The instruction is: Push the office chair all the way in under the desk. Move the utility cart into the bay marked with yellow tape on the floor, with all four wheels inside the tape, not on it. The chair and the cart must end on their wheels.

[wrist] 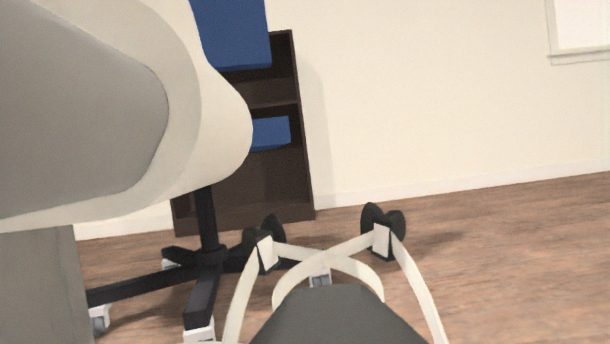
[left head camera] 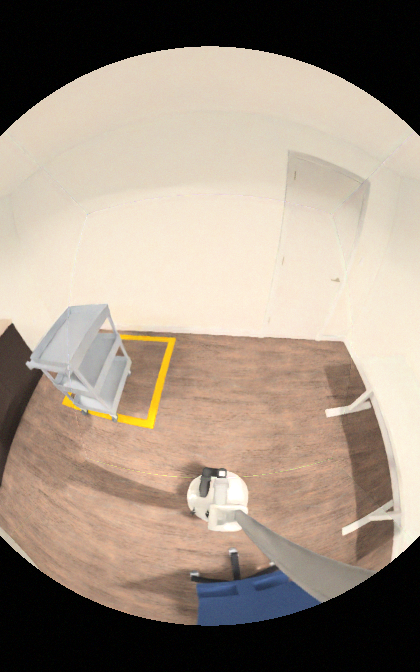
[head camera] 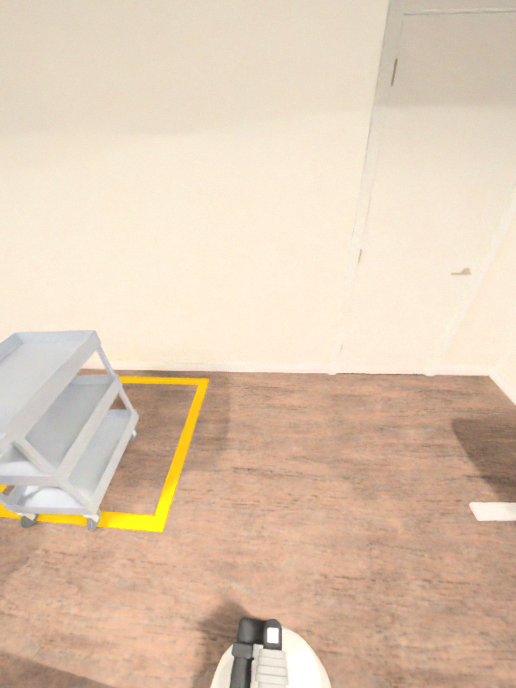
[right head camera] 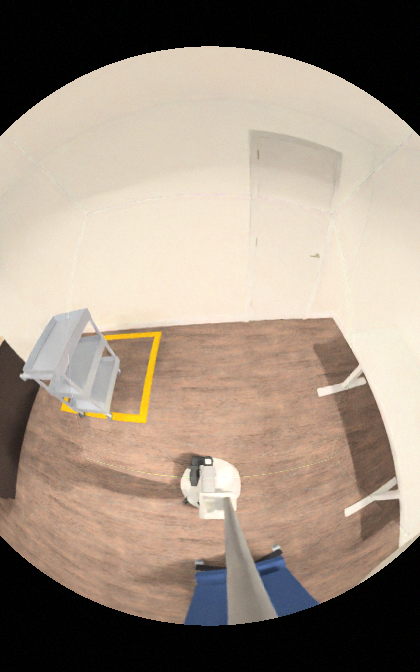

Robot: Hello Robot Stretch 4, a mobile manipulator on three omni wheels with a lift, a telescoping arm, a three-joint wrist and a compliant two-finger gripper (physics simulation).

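Note:
The grey utility cart stands upright at the left. Its two near wheels are at the near strip of the yellow tape; one far wheel shows inside, the fourth is hidden. The blue office chair stands on its wheels behind my base, apart from the desk. The white desk is at the right; one foot shows in the head view. My gripper is open and empty, with the chair's base beyond it in the wrist view.
A dark cabinet stands at the far left. A door is in the wall ahead. A dark bookshelf stands behind the chair. The desk's feet stick out over the floor.

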